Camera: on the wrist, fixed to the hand. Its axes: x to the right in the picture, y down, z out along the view.
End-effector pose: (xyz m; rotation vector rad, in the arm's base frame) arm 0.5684 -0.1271 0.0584 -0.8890 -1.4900 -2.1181
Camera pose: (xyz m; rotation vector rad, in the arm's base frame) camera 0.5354 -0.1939 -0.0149 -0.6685 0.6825 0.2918
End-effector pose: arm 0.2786 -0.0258 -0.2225 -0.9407 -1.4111 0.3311
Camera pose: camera 0.3393 -0.1074 -0.1986 -1.8810 1.7554 1.7058
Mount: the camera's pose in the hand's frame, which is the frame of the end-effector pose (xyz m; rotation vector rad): -0.0297 -0.0476 -0.0881 -0.1304 -0.7721 -3.0370
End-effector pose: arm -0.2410 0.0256 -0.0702 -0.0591 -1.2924 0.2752
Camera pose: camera -0.1562 -0.0176 -0.1133 -1.7949 0.7052 2.4214
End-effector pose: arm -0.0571 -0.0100 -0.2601 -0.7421 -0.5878 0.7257
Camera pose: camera 0.0038 -0.0917 -0.2832 0.8624 -1.5162 -1.9755
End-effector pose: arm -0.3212 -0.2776 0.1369 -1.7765 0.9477 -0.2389
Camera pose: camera -0.3680 -0.3132 0.2232 1.3352 2.6075 0.9644
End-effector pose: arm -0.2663 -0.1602 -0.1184 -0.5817 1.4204 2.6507
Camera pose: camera -0.2015 -0.2019 -0.1889 -0.4850 -0.4651 0.0616
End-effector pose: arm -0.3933 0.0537 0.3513 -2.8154 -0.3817 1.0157
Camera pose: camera -0.3680 0.0885 0.4465 0.5428 -2.5285 0.4472
